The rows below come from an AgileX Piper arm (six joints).
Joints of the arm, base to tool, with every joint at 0 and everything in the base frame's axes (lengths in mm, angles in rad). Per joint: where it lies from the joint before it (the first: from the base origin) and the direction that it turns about. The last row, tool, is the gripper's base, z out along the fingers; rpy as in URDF.
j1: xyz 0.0 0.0 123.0 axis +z
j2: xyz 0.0 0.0 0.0 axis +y
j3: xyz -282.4 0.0 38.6 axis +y
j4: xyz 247.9 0.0 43.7 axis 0.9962 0 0.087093
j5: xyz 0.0 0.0 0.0 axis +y
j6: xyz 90.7 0.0 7.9 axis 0.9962 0 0.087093
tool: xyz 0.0 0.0 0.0 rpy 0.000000 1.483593 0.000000
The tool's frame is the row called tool.
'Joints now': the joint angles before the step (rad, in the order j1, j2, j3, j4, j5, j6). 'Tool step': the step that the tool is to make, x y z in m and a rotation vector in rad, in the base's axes. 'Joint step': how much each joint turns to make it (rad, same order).
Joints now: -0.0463 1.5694 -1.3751 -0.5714 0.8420 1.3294
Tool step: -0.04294 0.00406 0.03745 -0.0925 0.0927 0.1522
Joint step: 0.0000 -0.1442 -0.0001 0.0911 0.1272 -0.3120
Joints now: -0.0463 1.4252 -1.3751 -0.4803 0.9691 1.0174
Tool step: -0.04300 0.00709 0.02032 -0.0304 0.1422 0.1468
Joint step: 0.0000 -0.1168 0.0009 0.1149 0.1735 -0.2778
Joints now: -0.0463 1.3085 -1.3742 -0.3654 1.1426 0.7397
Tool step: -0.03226 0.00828 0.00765 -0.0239 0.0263 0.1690
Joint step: 0.0001 -0.1120 0.0541 0.0892 0.0250 -0.2057
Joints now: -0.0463 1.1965 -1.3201 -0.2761 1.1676 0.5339
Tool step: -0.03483 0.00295 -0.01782 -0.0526 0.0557 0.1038
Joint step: 0.0001 -0.1287 0.1510 0.0164 0.0000 -0.1269
